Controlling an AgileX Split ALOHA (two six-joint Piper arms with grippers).
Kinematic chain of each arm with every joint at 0, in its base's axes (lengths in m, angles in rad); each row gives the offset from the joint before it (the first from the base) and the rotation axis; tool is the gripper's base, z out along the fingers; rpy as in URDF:
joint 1: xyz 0 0 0.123 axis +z
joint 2: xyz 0 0 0 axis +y
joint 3: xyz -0.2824 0 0.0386 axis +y
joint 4: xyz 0.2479 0 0.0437 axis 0.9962 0 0.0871
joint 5: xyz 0 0 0 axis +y
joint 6: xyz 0.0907 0 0.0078 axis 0.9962 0 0.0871
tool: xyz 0 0 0 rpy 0 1.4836 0
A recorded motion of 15 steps. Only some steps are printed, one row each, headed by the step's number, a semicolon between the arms.
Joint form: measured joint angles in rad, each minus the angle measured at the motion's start. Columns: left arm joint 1, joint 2, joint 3, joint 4, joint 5, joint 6; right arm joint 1, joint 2, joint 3, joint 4, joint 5, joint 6.
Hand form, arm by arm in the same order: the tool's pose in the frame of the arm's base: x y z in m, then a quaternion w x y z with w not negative. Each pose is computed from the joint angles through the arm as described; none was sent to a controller.
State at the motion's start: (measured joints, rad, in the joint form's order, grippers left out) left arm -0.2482 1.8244 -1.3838 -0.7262 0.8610 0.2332; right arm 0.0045 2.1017 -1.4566 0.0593 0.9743 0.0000
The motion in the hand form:
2: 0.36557 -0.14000 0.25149 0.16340 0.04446 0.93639 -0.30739; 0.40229 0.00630 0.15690 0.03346 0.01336 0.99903 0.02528
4: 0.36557 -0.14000 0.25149 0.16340 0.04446 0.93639 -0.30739; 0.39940 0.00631 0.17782 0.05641 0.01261 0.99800 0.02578
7: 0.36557 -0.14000 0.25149 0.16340 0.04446 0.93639 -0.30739; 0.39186 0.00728 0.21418 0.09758 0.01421 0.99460 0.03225
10: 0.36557 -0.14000 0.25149 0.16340 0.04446 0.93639 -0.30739; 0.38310 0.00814 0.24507 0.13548 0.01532 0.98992 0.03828
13: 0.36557 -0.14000 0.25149 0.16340 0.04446 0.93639 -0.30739; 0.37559 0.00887 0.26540 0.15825 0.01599 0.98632 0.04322
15: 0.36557 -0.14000 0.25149 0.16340 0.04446 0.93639 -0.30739; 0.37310 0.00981 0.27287 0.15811 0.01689 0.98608 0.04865
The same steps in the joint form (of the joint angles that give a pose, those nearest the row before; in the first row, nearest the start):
2: 0.0000 0.0000 0.0000 0.0000 0.0000 0.0000; 0.0000 -0.0371 0.0000 0.0000 0.0086 0.0000
4: 0.0000 0.0000 0.0000 0.0000 0.0000 0.0000; 0.0000 -0.0894 0.0000 0.0000 0.0149 0.0000
7: 0.0000 0.0000 0.0000 0.0000 0.0000 0.0000; 0.0000 -0.1814 0.0000 0.0127 0.0242 0.0000
10: 0.0000 0.0000 0.0000 0.0000 0.0000 0.0000; 0.0000 -0.2611 0.0000 0.0244 0.0275 0.0000
13: 0.0000 0.0000 0.0000 0.0000 0.0000 0.0000; 0.0000 -0.3140 -0.0015 0.0339 0.0357 0.0000
15: 0.0000 0.0000 0.0000 0.0000 0.0000 0.0000; 0.0000 -0.3266 -0.0137 0.0446 0.0606 0.0000

